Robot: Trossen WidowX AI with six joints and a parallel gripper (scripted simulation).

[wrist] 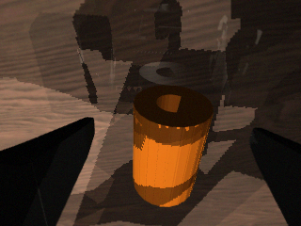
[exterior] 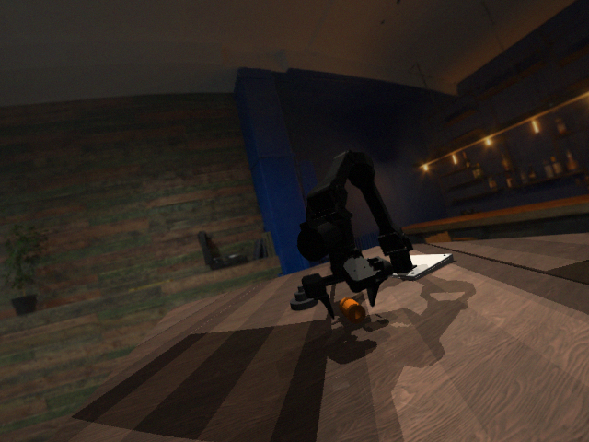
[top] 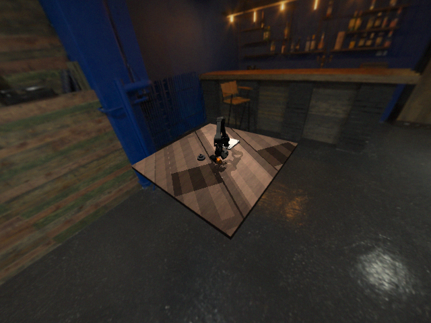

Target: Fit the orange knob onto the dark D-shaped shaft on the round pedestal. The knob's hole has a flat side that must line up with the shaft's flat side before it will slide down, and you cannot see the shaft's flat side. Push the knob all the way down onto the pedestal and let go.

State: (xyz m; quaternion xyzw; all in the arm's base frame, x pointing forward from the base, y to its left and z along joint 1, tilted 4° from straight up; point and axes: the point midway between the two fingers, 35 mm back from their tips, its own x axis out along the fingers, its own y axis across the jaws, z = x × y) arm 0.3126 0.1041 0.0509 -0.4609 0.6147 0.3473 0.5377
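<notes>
Now: the orange knob 10 mm behind my gripper tip and 10 mm to the right of it. Round my gripper tip: dark round pedestal (20 mm ahead, 210 mm to the right, 10 mm above).
</notes>
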